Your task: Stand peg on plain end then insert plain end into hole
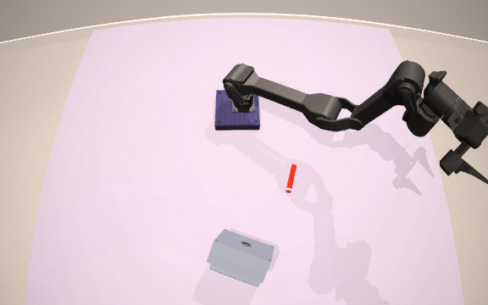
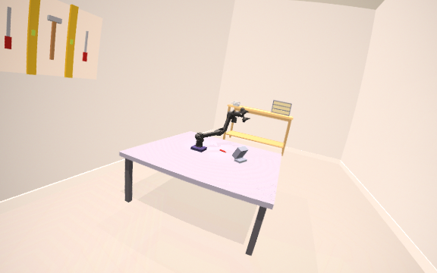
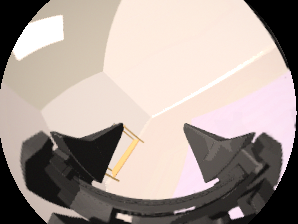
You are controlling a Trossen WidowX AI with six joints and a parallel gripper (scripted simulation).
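Right now my gripper tip is 14 cm past the peg, 35 cm to the left of it and 40 cm above it. Round my gripper tip: grey sloped panel (6 cm ahead, 48 cm to the right, 33 cm below).
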